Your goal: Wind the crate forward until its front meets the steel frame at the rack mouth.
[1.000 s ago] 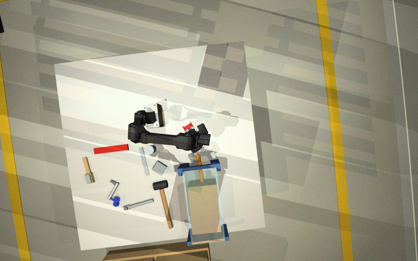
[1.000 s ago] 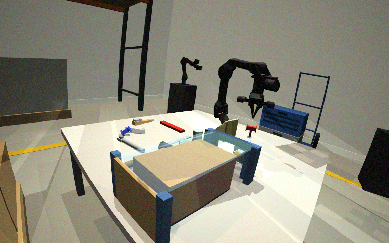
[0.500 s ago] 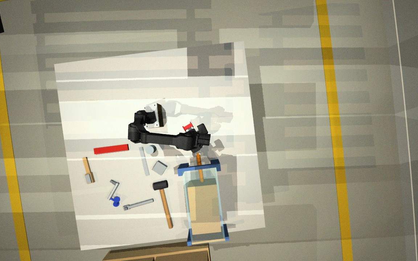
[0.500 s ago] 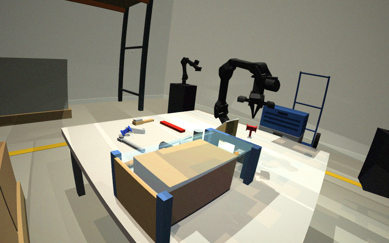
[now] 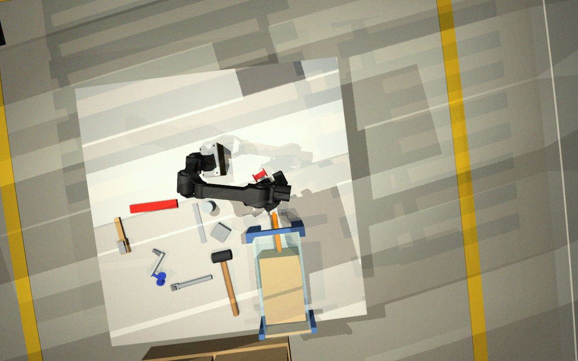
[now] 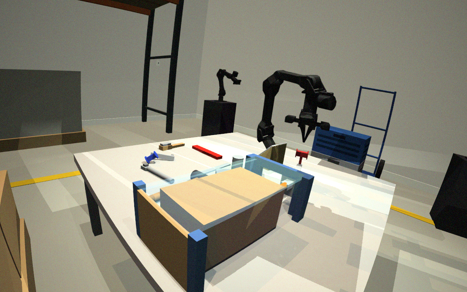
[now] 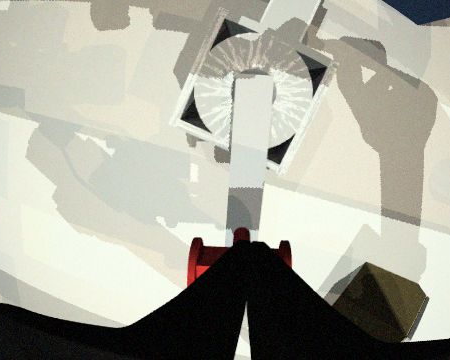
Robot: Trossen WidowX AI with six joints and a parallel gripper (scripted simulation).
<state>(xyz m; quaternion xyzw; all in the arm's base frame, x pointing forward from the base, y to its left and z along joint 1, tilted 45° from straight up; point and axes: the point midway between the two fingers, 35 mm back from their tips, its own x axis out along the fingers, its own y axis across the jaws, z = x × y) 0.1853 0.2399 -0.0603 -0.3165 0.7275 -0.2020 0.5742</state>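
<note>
My gripper tip is 50 mm past the red knob, 10 mm to the left of it and 80 mm above it. The rest, counted from my gripper tip: grey block 170 mm ahead, 280 mm to the right, 200 mm below; winch 30 mm ahead, 180 mm below; red-knobbed winch handle 20 mm behind, 110 mm below.
</note>
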